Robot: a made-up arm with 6 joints. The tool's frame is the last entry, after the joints. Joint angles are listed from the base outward.
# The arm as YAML. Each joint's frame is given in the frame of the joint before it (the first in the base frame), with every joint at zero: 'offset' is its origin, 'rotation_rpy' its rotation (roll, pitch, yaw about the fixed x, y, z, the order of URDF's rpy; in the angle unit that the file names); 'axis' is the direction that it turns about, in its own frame. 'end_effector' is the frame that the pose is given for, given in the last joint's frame.
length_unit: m
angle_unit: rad
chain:
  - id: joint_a
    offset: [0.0, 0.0, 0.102]
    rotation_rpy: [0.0, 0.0, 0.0]
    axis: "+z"
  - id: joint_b
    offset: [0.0, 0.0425, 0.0]
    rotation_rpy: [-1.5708, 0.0, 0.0]
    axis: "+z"
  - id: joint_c
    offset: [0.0, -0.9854, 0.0]
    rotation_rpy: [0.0, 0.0, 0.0]
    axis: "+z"
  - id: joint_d
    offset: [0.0, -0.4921, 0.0]
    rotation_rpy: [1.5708, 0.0, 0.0]
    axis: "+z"
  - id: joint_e
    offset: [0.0, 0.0, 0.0]
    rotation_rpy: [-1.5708, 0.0, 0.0]
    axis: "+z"
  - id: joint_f
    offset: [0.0, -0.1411, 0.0]
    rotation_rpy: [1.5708, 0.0, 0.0]
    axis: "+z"
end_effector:
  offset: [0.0, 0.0, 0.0]
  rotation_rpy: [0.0, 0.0, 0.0]
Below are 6 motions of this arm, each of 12 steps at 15 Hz.
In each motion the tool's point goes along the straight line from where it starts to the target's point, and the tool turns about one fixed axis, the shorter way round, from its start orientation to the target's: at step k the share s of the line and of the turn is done. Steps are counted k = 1, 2, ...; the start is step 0. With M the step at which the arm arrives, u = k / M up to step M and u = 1 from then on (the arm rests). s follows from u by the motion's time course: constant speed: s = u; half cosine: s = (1 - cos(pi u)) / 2; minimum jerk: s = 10 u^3 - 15 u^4 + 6 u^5.
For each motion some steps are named. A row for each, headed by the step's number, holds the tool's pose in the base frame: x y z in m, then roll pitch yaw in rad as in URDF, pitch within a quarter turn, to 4 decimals.
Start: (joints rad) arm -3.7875 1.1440 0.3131 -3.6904 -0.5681 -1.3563
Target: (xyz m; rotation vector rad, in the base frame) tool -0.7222 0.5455 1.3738 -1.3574 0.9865 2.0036
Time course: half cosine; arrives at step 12
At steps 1, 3, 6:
1: -1.2004 0.9013 0.5295 1.9567 0.3652 -2.3834
3: -1.1375 0.8545 0.6407 1.8957 0.4928 -2.4027
6: -0.9655 0.7265 0.9443 1.6734 0.8314 -2.5246

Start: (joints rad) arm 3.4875 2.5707 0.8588 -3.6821 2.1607 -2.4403
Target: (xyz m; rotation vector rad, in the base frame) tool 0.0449 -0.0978 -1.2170 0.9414 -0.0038 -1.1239
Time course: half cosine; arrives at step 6
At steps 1, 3, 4, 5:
1: -0.4134 -0.2586 -1.1566 1.1116 0.6519 -1.0355
3: -0.2007 -0.1840 -1.1846 0.9594 0.5592 -1.0353
4: -0.0779 -0.1409 -1.2008 0.8753 0.5060 -1.0279
5: 0.0120 -0.1093 -1.2127 0.8149 0.4676 -1.0194

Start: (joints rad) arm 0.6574 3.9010 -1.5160 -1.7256 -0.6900 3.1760
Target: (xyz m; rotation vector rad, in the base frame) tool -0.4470 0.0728 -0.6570 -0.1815 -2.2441 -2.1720
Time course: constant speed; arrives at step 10
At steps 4, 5, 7, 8, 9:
4: -0.3580 -0.0097 -0.8983 2.0206 -0.3086 2.9419
5: -0.3728 0.0040 -0.8581 1.9482 -0.2761 2.9696
7: -0.4025 0.0315 -0.7776 1.8079 -0.2057 3.0168
8: -0.4173 0.0453 -0.7374 1.7398 -0.1684 3.0363
9: -0.4322 0.0590 -0.6972 1.6728 -0.1298 3.0531

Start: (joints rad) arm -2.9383 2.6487 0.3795 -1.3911 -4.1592 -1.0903
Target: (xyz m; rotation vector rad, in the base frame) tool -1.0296 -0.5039 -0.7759 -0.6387 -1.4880 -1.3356
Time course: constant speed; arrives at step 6
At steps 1, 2, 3, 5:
1: -0.5861 -0.1051 -1.1158 1.0142 -0.6137 -2.7919
2: -0.6748 -0.1848 -1.0478 1.0755 -0.7129 -2.7421
3: -0.7635 -0.2646 -0.9799 1.1356 -0.8142 -2.6962
5: -0.9409 -0.4241 -0.8439 1.2574 -1.0221 -2.6179

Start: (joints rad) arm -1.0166 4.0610 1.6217 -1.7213 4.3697 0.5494
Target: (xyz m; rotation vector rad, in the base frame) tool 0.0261 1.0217 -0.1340 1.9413 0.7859 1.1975
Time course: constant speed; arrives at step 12
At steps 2, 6, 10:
2: -0.3191 0.9682 -0.1201 2.4568 -1.2438 0.8775
6: -0.1810 0.9896 -0.1256 2.1483 -0.9543 1.0833
10: -0.0429 1.0110 -0.1312 1.9982 -0.6525 1.1204

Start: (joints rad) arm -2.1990 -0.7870 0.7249 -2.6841 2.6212 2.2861
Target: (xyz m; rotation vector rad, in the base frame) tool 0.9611 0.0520 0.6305 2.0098 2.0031 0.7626
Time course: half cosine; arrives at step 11
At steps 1, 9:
1: 0.4798 0.6156 1.1519 2.7947 -0.3167 2.2906
9: 0.9221 0.0977 0.6727 2.6344 -0.2191 1.6793

